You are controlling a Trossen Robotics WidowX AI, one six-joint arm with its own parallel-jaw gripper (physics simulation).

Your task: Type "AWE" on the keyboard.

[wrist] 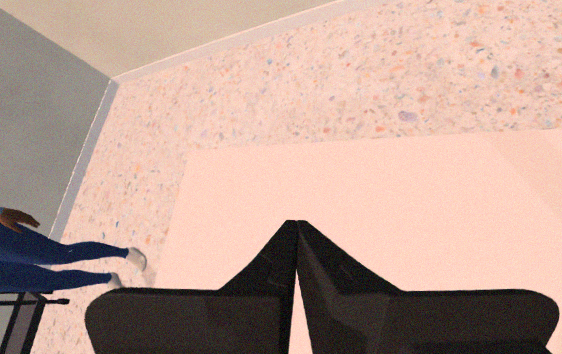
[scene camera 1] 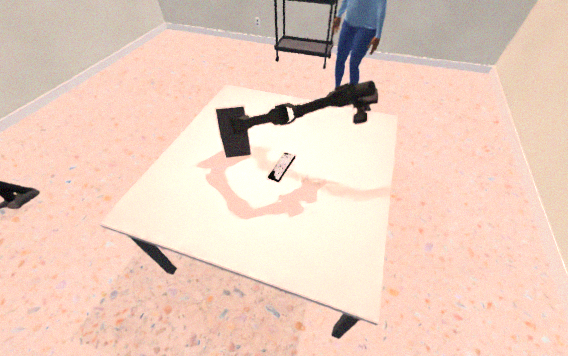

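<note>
The small keyboard, with light keys and a dark border, lies flat on the white table near its middle in the scene view. It does not show in the wrist view. My gripper is shut and empty. It is raised above the table, to the right of the keyboard in the scene view and well apart from it. In the wrist view its two dark fingertips meet over the table top.
The arm's dark base plate stands left of the keyboard. A person in blue stands beyond the table's far edge, beside a black shelf cart. Pinkish arm shadows lie around the keyboard.
</note>
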